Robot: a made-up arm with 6 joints.
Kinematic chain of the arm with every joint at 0, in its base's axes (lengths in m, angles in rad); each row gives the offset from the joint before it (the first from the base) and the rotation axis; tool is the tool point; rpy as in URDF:
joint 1: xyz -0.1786 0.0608 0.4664 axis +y
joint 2: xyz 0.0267 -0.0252 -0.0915 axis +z
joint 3: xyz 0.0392 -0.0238 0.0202 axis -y
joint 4: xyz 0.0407 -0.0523 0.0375 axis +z
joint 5: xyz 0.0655 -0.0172 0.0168 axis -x
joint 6: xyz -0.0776 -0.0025 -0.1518 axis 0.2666 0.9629 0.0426
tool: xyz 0.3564 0.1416 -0.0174 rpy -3.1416 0 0
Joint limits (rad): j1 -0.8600..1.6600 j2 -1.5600..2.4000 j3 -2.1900..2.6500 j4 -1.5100..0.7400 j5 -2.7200..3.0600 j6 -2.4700..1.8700
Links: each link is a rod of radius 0.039 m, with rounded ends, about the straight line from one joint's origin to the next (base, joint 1, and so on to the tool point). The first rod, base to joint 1, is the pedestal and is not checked.
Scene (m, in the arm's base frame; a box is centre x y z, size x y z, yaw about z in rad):
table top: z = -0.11
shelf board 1: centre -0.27 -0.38 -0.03 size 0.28 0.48 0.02 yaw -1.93
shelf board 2: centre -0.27 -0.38 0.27 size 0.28 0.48 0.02 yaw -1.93
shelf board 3: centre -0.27 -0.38 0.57 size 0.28 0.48 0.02 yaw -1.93
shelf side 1: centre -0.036 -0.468 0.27 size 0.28 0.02 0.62 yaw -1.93
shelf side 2: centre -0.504 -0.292 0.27 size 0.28 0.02 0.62 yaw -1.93
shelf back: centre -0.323 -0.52 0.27 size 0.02 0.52 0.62 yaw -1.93
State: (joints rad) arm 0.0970 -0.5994 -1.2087 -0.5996 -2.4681 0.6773
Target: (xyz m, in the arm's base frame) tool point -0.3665 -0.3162 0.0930
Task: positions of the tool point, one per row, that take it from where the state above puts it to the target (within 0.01 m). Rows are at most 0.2 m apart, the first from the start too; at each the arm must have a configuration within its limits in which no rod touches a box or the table.
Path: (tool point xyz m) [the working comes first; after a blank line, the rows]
Joints at the target: 0.2594 -0.9668 -1.6935 -0.5185 -2.4563 -0.1919
Straight joint move there: touches shelf side 1.

1: 0.2067 -0.2887 0.1193
2: 0.1907 -0.1582 0.0592
3: 0.1566 -0.0490 0.0420
4: 0.0817 -0.1807 0.0435
5: -0.0488 -0.2287 0.0437
6: -0.1826 -0.1877 0.0542
7: -0.2814 -0.0896 0.0930
8: -0.3184 -0.1589 0.0789
9: -0.3499 -0.2390 0.0809
10: -0.3665 -0.3162 0.0930

